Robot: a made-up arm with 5 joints.
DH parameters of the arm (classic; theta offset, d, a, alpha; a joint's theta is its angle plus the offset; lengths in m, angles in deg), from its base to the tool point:
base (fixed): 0 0 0.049 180
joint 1: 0 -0.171 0.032 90
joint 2: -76.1 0 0.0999 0
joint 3: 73.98 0 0.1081 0
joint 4: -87.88 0.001 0 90
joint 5: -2.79 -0.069 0 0
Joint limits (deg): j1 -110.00..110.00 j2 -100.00..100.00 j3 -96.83..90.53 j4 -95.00..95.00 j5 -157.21..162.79
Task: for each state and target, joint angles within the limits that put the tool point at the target. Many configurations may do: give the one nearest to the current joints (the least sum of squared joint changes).
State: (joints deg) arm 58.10 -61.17 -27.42 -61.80 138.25
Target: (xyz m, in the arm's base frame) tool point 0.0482 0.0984 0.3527
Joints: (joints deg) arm 88.95 -65.29 -14.33 -90.05 138.25
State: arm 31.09 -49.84 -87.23 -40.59 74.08
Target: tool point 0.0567 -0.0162 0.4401
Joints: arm 67.77 -14.02 -65.42 -36.07 74.08
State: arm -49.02 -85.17 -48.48 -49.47 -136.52
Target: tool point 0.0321 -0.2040 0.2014
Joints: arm -85.54 -89.35 -57.59 -79.81 -136.52
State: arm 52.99 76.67 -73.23 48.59 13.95
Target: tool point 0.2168 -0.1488 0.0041
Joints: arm 41.82 99.27 -63.85 46.20 13.95
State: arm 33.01 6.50 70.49 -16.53 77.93
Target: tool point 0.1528 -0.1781 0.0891
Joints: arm 60.04 36.79 29.43 -22.20 77.93
